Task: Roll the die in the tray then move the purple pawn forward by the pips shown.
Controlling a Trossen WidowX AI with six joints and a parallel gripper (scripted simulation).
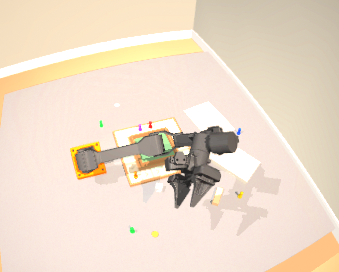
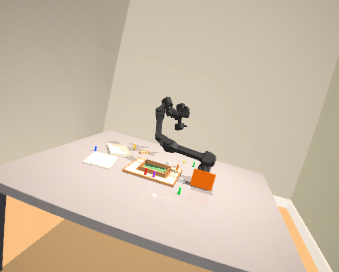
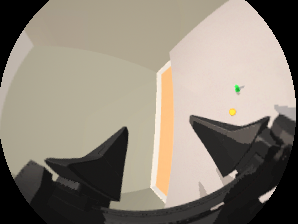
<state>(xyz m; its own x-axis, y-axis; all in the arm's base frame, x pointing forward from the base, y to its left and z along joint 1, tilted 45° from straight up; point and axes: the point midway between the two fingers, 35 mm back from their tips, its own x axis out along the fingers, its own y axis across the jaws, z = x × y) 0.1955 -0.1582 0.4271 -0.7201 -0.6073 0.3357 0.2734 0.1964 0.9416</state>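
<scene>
My gripper tip is 60 mm short of the white die, 220 mm to the right of it and 260 mm above it. From my gripper tip the other things lie so: wooden block (230 mm ahead, 80 mm to the left, 270 mm below); yellow pawn (310 mm ahead, 40 mm to the left, 260 mm below); yellow disc (50 mm behind, 60 mm to the left, 280 mm below).
</scene>
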